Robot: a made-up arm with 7 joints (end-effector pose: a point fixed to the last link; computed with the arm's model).
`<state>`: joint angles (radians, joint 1 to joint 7).
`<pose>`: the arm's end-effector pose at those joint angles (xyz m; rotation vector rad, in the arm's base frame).
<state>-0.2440 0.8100 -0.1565 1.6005 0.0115 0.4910 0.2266</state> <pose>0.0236 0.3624 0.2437 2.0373 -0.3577 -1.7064</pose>
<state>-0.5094 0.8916 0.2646 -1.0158 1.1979 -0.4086 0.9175</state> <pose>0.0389 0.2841 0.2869 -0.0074 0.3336 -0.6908</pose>
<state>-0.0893 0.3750 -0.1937 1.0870 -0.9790 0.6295 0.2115</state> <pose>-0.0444 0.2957 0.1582 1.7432 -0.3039 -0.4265</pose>
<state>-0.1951 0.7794 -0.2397 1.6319 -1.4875 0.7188 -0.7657</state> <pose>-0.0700 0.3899 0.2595 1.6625 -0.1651 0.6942</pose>
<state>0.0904 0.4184 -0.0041 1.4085 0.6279 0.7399 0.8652</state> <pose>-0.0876 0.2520 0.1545 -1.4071 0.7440 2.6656</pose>
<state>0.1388 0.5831 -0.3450 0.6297 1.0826 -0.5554 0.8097</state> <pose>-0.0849 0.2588 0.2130 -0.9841 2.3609 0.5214</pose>
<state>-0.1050 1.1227 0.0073 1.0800 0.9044 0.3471 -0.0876</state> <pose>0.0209 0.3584 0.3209 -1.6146 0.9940 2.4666</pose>
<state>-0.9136 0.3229 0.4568 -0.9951 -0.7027 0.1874 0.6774</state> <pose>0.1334 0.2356 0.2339 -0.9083 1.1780 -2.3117</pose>
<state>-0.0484 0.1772 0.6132 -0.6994 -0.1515 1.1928 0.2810</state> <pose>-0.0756 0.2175 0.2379 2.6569 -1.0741 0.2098</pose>
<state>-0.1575 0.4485 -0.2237 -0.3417 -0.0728 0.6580 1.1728</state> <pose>0.0079 0.2328 0.2284 -2.4901 1.1491 -0.0661</pose>
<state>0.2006 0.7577 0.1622 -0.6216 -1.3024 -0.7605 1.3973</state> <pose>-0.0642 0.3207 0.3040 2.2308 -0.0329 1.8403</pose>
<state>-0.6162 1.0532 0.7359 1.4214 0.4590 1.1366 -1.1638</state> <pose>0.0621 0.4229 0.3360 1.5519 -0.4745 0.2266</pose>
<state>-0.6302 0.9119 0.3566 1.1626 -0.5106 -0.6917 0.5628</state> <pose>0.0632 0.3715 0.2774 -2.2973 0.4996 -0.8601</pose>
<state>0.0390 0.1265 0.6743 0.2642 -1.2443 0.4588 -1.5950</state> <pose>-0.1263 0.2461 0.1151 0.3101 -1.6188 1.9648</pose>
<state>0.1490 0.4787 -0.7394 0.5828 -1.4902 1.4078 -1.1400</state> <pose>-0.1082 0.3004 0.1401 0.0560 0.1589 0.3499</pose>
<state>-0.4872 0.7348 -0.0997 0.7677 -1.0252 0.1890 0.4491</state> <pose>0.0708 0.3539 0.2426 2.5101 -0.9226 0.4199</pose>
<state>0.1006 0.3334 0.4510 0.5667 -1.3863 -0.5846 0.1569</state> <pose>-0.1416 0.2593 0.1706 2.6415 -0.0845 1.5837</pose>
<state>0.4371 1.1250 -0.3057 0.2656 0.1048 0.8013 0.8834</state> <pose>-0.0479 0.3292 0.3559 -1.5261 0.9662 1.8586</pose>
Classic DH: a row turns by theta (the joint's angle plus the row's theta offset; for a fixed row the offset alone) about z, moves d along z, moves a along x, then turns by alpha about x. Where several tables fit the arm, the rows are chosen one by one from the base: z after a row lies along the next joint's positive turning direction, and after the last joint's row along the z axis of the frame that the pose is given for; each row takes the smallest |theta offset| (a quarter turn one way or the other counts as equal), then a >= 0, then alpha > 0; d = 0 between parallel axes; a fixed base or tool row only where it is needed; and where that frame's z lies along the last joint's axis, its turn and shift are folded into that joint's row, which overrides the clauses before.
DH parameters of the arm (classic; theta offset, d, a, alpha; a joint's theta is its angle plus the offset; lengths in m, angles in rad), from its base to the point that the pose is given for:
base (fixed): -0.071 0.4004 0.011 -1.3004
joint 1: -1.3111 0.0865 -0.0189 -1.5708
joint 2: 1.2915 -0.0506 -0.0368 1.5708
joint 3: 1.5708 -0.2656 0.0036 -1.5708
joint 4: 1.5708 0.0141 0.0101 1.5708
joint 5: 0 0.0582 -0.0205 -1.5708
joint 6: 1.5708 0.0343 0.0002 -1.5708
joint 7: 0.5063 -0.0059 0.0197 -2.5295
tool (fixed): -0.9708 -0.0222 0 0

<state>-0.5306 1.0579 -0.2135 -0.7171 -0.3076 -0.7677 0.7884</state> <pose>0.0610 0.3266 0.3447 -0.4923 1.6734 -1.7906</pose>
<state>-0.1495 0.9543 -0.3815 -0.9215 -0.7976 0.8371 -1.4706</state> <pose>0.0584 0.3211 0.3324 -0.7949 -1.8285 -0.2497</pose>
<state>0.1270 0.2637 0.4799 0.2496 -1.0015 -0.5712 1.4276</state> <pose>-0.1111 0.2540 0.1891 -2.6395 -1.1297 -0.9953</pose>
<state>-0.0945 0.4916 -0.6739 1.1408 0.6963 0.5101 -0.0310</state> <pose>-0.0132 0.2296 0.1585 0.8749 -1.5955 -2.2265</pose>
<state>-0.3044 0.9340 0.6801 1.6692 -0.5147 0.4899 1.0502</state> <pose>-0.0195 0.3950 0.2750 2.4788 1.0185 -0.8052</pose>
